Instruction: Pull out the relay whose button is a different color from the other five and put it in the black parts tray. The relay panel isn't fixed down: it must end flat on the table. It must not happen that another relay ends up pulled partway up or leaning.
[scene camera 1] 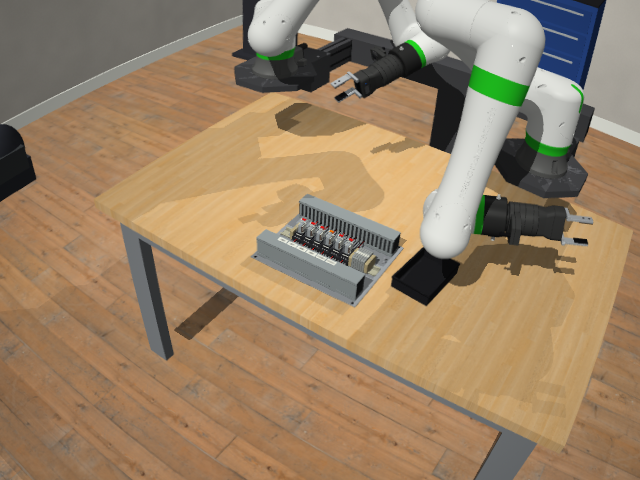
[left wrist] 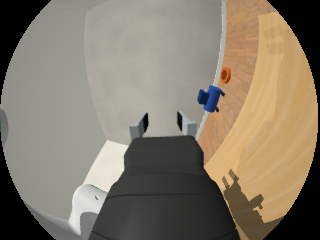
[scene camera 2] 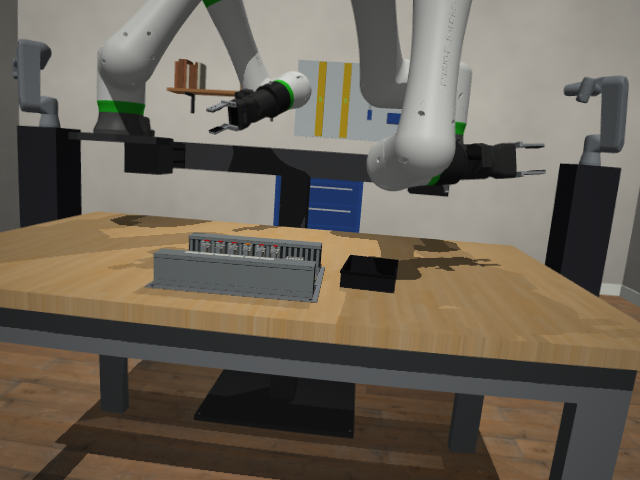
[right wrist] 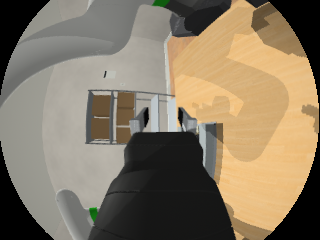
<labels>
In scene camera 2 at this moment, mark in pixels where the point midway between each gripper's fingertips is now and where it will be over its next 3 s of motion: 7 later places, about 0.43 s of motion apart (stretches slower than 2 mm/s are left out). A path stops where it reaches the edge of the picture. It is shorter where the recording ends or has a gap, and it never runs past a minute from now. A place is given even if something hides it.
The left gripper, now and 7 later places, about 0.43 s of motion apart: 541, 159; 542, 159; 543, 159; 546, 159; 552, 157; 568, 148; 594, 130; 616, 106
The right gripper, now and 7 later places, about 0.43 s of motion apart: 210, 121; 209, 124; 206, 137; 204, 158; 210, 184; 218, 202; 219, 212; 214, 214
</labels>
